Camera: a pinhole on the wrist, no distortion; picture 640 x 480 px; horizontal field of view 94.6 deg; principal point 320.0 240.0 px. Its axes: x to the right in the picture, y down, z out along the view. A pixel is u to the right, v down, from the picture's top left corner.
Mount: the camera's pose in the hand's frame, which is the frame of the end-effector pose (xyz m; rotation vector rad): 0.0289 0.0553 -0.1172 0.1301 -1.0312 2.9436
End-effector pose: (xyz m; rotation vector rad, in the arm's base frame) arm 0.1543 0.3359 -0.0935 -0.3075 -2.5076 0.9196
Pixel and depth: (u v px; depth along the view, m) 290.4 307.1 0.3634
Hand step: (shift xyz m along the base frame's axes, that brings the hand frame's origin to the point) -0.1426 -0.2083 0.1085
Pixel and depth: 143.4 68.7 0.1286
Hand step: -0.1126 0.0547 0.0017
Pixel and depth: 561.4 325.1 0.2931
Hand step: 0.1201 -0.2590 0.0107
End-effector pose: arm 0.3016 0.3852 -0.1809 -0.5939 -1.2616 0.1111
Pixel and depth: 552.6 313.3 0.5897
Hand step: -0.4968 -0.4177 -0.0856
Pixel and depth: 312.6 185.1 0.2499
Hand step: -0.0945 0.0055 0.0969
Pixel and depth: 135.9 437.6 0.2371
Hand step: 0.0484 -0.1242 0.2551
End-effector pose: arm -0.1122 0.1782 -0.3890 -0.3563 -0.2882 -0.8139
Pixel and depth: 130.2 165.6 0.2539
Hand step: 0.0884 -0.1274 0.1876
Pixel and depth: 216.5 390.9 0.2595
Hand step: -0.0698 -0.2211 0.0870
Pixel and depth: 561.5 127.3 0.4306
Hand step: -0.2907 0.2749 0.2249
